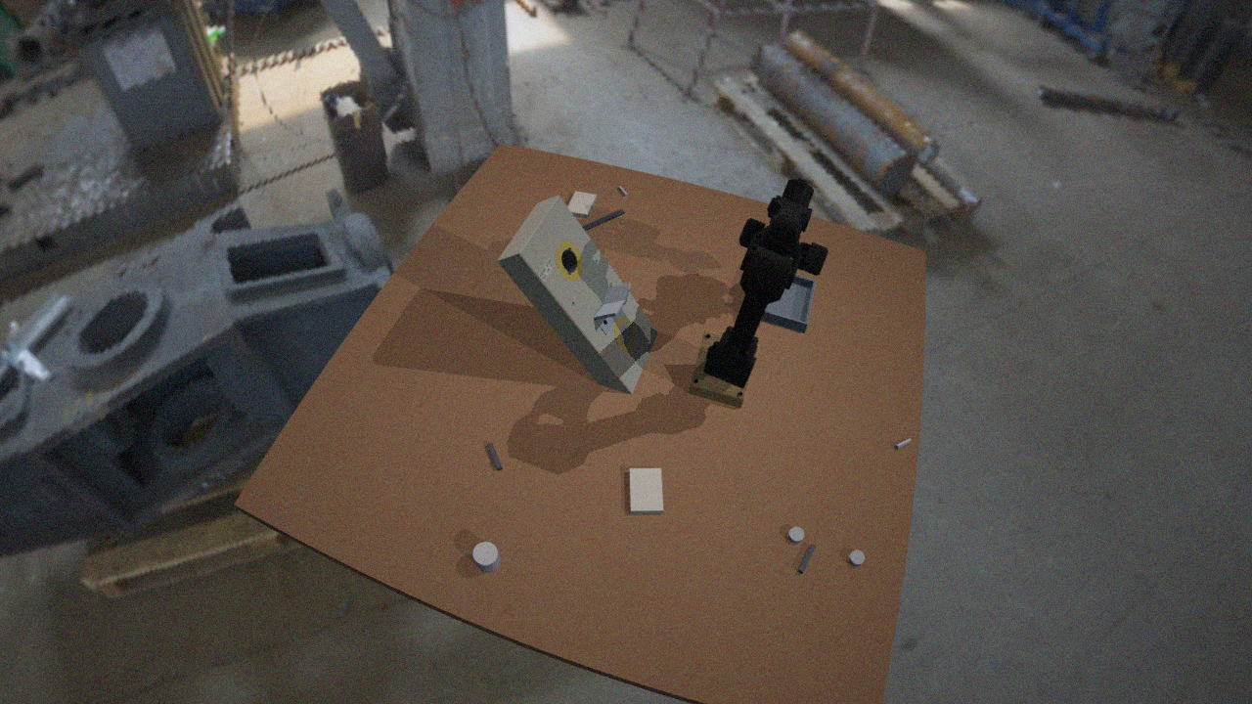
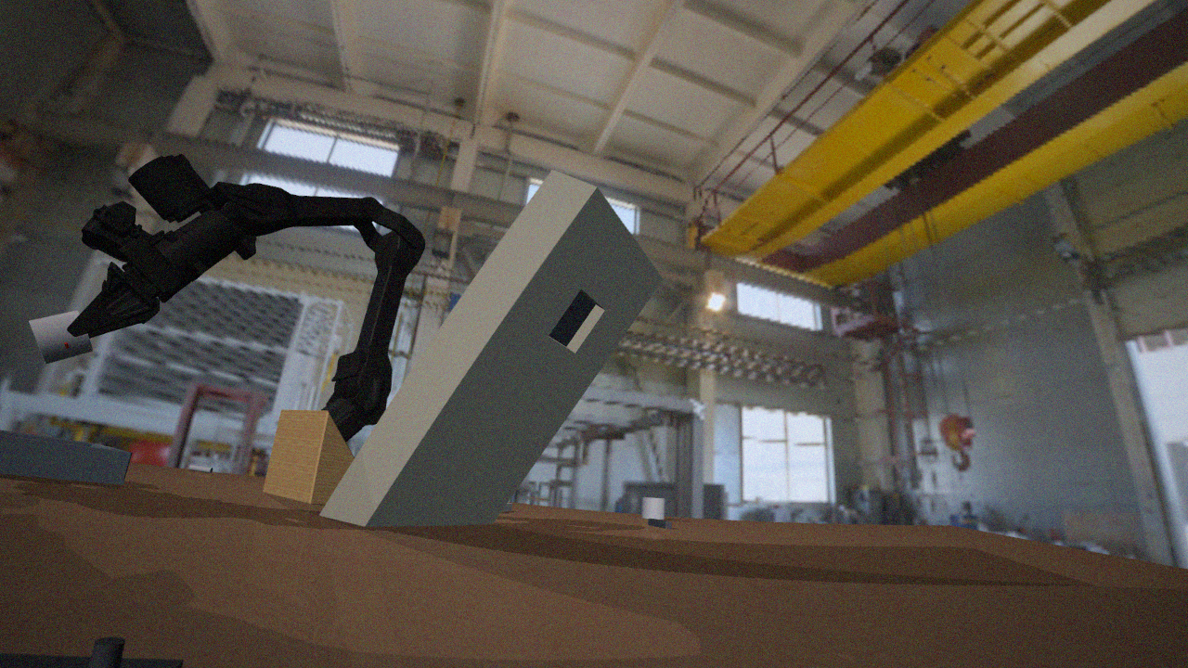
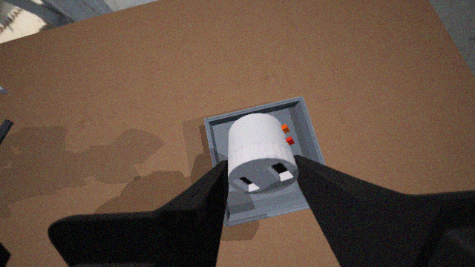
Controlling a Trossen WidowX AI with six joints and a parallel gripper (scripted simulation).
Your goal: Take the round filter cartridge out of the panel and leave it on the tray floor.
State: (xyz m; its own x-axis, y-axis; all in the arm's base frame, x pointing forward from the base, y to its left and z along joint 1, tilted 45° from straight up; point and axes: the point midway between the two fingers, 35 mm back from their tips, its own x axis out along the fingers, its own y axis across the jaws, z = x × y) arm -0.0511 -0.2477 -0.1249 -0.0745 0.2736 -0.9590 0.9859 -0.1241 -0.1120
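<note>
My gripper tip is now 2 cm past the grey tray and 13 cm above it. Also, from my gripper tip: grey flap 31 cm ahead, 28 cm to the left, 1 cm above; beige service panel 36 cm ahead, 28 cm to the left, 2 cm above; round grey filter cartridge right at my gripper tip.
</note>
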